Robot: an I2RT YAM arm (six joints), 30 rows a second.
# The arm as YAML. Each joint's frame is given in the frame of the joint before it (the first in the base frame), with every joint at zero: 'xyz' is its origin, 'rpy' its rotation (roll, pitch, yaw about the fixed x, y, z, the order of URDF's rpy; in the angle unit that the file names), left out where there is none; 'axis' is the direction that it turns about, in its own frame. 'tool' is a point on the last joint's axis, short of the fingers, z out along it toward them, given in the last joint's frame.
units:
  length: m
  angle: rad
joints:
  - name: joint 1
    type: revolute
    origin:
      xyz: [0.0, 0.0, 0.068]
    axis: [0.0, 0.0, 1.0]
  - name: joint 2
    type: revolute
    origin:
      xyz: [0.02, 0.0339, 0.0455]
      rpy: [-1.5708, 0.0, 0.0]
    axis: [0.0, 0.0, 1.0]
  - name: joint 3
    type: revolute
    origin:
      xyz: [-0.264, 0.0, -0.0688]
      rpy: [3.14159, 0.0, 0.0]
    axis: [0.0, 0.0, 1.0]
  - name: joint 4
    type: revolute
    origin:
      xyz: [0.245, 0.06, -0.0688]
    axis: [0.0, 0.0, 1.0]
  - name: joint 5
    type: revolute
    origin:
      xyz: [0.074, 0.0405, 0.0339]
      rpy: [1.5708, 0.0, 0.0]
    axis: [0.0, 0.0, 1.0]
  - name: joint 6
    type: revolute
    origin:
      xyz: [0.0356, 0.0, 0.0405]
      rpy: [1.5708, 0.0, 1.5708]
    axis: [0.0, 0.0, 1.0]
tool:
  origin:
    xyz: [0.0, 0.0, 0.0]
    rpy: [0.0, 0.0, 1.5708]
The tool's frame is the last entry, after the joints.
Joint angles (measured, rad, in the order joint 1, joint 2, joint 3, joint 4, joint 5, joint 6), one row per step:
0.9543, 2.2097, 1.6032, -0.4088, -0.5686, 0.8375
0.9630, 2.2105, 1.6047, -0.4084, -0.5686, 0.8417
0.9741, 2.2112, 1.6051, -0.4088, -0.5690, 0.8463
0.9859, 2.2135, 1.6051, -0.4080, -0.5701, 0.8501
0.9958, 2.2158, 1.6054, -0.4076, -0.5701, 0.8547
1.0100, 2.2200, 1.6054, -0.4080, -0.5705, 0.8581
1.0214, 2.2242, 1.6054, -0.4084, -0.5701, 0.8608
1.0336, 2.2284, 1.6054, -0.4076, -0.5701, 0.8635
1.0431, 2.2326, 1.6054, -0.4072, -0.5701, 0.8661
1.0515, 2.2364, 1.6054, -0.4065, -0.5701, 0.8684
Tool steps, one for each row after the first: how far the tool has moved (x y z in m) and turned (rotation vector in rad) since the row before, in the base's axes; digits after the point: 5 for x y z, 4 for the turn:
-0.00324, 0.00247, 0.00010, 0.0001, 0.0022, 0.0057
-0.00438, 0.00282, -0.00021, -0.0013, 0.0038, 0.0080
-0.00467, 0.00302, -0.00097, -0.0015, 0.0042, 0.0097
-0.00389, 0.00252, -0.00092, -0.0023, 0.0039, 0.0066
-0.00572, 0.00343, -0.00190, -0.0044, 0.0050, 0.0120
-0.00460, 0.00270, -0.00191, -0.0047, 0.0039, 0.0092
-0.00492, 0.00291, -0.00184, -0.0036, 0.0035, 0.0103
-0.00386, 0.00222, -0.00186, -0.0039, 0.0036, 0.0076
-0.00342, 0.00196, -0.00167, -0.0033, 0.0030, 0.0067

